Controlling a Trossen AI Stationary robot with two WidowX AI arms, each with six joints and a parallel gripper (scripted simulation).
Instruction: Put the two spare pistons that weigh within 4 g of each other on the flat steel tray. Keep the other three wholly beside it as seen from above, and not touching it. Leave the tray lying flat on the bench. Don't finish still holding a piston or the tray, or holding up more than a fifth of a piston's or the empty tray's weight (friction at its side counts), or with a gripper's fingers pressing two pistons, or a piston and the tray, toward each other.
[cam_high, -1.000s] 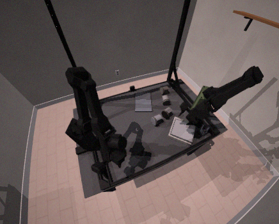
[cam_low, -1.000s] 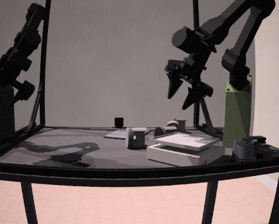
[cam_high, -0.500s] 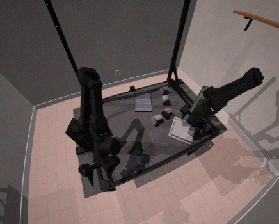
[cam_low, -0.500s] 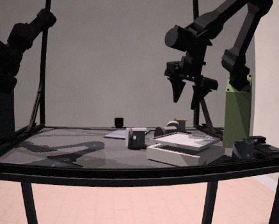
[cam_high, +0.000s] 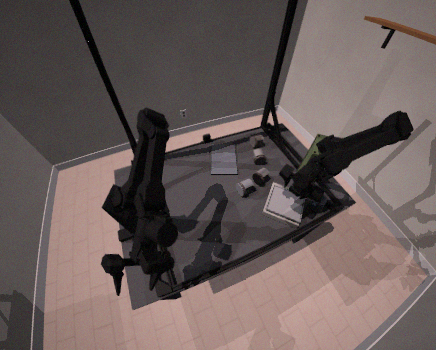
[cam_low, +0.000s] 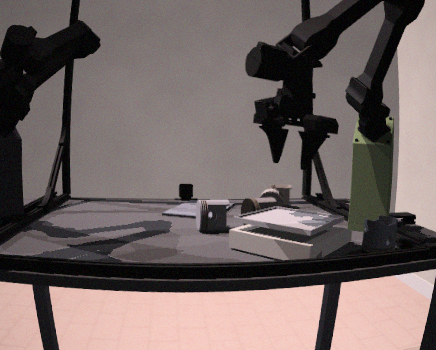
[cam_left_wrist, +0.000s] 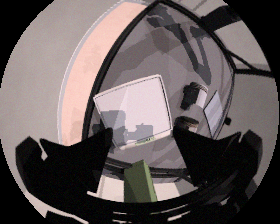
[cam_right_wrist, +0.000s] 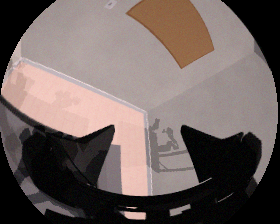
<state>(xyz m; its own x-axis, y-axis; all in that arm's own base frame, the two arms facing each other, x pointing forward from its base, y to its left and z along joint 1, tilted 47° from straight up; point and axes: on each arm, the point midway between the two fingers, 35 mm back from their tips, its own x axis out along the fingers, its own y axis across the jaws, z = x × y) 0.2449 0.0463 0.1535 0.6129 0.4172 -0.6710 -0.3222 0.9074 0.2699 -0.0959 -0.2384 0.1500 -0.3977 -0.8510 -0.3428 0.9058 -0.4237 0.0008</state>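
My left gripper is now 150 mm above the white scale pan and 10 mm to the right of it. The rest, counted from my left hand: flat grey steel tray 420 mm behind, 200 mm below, 160 mm to the right; then piston 460 mm behind, 160 mm below, 70 mm to the left.
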